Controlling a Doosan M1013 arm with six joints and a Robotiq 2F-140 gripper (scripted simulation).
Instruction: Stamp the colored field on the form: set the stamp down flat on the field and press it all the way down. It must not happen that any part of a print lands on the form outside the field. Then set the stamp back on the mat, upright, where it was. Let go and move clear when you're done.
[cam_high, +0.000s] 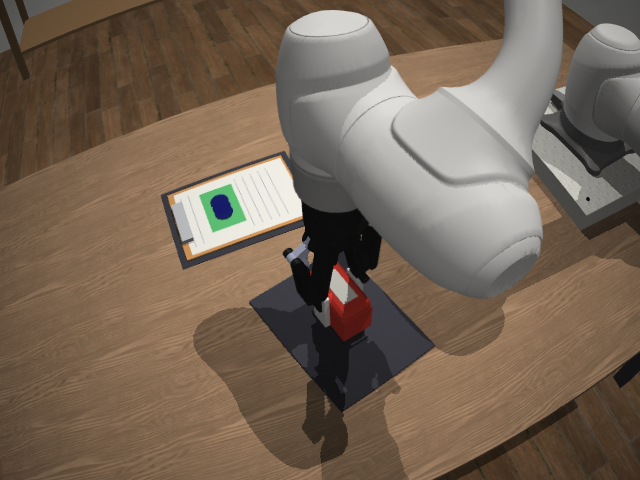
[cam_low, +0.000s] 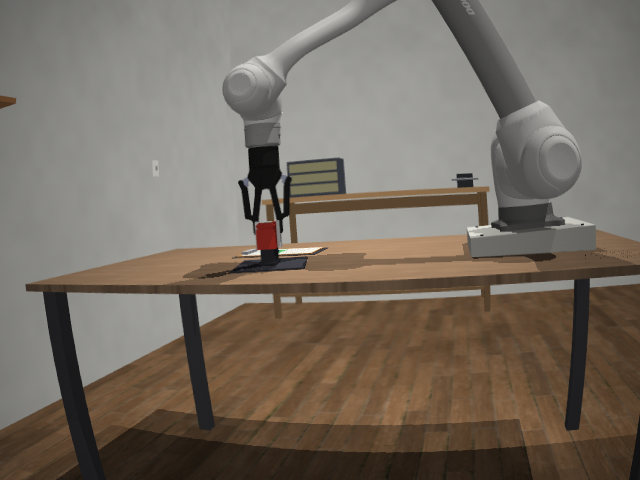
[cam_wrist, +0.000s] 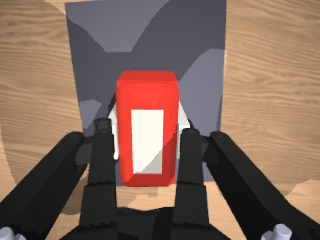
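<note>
Now: hand 20 mm above the red stamp. From my hand the other things lie so: mat: 70 mm below; then clipboard: 290 mm to the right, 70 mm below, 60 mm ahead.
</note>
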